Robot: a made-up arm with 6 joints. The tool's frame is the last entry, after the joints.
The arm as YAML. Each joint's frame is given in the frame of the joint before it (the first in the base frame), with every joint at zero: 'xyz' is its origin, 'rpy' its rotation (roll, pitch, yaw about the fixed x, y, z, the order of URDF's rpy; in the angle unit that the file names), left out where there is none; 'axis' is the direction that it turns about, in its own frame. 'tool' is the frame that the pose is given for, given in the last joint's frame.
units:
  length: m
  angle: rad
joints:
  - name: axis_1
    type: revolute
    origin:
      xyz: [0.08, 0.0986, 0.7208]
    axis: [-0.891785, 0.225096, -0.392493]
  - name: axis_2
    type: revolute
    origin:
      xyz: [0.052, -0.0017, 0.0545]
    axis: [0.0, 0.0, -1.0]
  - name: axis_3
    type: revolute
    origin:
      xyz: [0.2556, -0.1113, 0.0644]
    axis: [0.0, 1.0, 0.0]
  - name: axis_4
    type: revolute
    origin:
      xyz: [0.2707, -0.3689, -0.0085]
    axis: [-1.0, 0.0, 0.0]
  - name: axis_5
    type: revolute
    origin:
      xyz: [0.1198, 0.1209, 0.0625]
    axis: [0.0, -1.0, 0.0]
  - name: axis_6
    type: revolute
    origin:
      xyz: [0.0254, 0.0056, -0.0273]
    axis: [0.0, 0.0, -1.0]
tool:
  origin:
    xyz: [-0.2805, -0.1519, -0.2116]
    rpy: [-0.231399, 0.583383, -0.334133]
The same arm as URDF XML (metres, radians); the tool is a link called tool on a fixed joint. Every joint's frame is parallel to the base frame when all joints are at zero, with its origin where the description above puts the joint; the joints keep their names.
<robot name="arm">
<joint name="axis_1" type="continuous"><parent link="base_link"/><child link="link1"/><origin xyz="0.08 0.0986 0.7208" rpy="0 0 0"/><axis xyz="-0.891785 0.225096 -0.392493"/></joint>
<joint name="axis_2" type="continuous"><parent link="link1"/><child link="link2"/><origin xyz="0.052 -0.0017 0.0545" rpy="0 0 0"/><axis xyz="0 0 -1"/></joint>
<joint name="axis_3" type="continuous"><parent link="link2"/><child link="link3"/><origin xyz="0.2556 -0.1113 0.0644" rpy="0 0 0"/><axis xyz="0 1 0"/></joint>
<joint name="axis_4" type="continuous"><parent link="link3"/><child link="link4"/><origin xyz="0.2707 -0.3689 -0.0085" rpy="0 0 0"/><axis xyz="-1 0 0"/></joint>
<joint name="axis_5" type="continuous"><parent link="link4"/><child link="link5"/><origin xyz="0.1198 0.1209 0.0625" rpy="0 0 0"/><axis xyz="0 -1 0"/></joint>
<joint name="axis_6" type="continuous"><parent link="link5"/><child link="link6"/><origin xyz="0.0254 0.0056 -0.0273" rpy="0 0 0"/><axis xyz="0 0 -1"/></joint>
<joint name="tool_joint" type="fixed"><parent link="link6"/><child link="tool"/><origin xyz="-0.2805 -0.1519 -0.2116" rpy="-0.2314 0.5834 -0.3341"/></joint>
<link name="base_link"/>
<link name="link1"/>
<link name="link2"/>
<link name="link3"/>
<link name="link4"/>
<link name="link5"/>
<link name="link6"/>
<link name="tool"/>
</robot>

